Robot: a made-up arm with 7 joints.
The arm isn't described. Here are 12 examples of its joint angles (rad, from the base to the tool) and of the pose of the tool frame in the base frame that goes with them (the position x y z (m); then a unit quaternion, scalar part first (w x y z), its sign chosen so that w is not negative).
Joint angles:
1: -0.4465 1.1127 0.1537 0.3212 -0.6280 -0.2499 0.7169
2: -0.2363 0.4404 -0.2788 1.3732 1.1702 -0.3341 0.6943
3: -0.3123 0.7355 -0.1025 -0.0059 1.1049 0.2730 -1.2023
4: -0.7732 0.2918 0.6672 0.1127 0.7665 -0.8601 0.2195
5: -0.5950 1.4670 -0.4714 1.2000 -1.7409 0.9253 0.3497
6: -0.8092 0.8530 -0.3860 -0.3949 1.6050 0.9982 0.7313
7: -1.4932 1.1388 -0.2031 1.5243 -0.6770 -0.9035 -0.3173
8: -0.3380 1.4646 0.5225 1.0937 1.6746 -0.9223 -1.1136
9: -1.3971 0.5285 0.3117 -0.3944 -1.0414 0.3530 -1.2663
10: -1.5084 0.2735 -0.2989 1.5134 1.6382 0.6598 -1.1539
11: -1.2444 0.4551 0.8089 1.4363 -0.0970 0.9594 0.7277
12: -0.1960 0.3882 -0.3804 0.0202 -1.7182 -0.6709 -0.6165
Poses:
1: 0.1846 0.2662 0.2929 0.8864 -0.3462 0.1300 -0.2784
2: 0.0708 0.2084 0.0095 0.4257 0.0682 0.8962 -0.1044
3: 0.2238 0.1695 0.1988 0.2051 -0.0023 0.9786 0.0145
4: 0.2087 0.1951 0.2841 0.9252 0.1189 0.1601 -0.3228
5: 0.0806 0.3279 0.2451 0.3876 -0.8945 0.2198 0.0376
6: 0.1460 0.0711 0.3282 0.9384 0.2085 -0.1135 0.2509
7: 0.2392 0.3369 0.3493 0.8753 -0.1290 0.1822 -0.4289
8: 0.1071 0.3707 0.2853 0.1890 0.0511 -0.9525 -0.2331
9: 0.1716 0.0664 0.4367 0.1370 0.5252 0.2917 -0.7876
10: 0.3797 0.1297 0.2202 0.1957 -0.1584 0.9302 0.2673
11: 0.2492 0.1694 0.1023 0.2538 -0.8560 0.4494 0.0309
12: 0.2091 0.0840 0.1201 0.2287 -0.4654 -0.0428 -0.8540
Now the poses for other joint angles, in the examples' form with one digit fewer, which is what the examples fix.
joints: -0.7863 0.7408 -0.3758 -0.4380 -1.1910 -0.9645 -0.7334
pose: 0.200 0.048 0.362 0.231 0.285 0.015 -0.930
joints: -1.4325 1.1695 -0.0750 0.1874 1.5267 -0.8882 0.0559
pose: 0.221 0.096 0.447 0.632 0.641 0.378 0.216
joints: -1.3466 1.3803 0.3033 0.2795 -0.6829 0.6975 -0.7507
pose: 0.175 0.232 0.451 0.605 -0.138 0.456 -0.638
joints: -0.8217 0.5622 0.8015 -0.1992 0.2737 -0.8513 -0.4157
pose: 0.128 0.197 0.380 0.883 0.321 0.172 -0.297
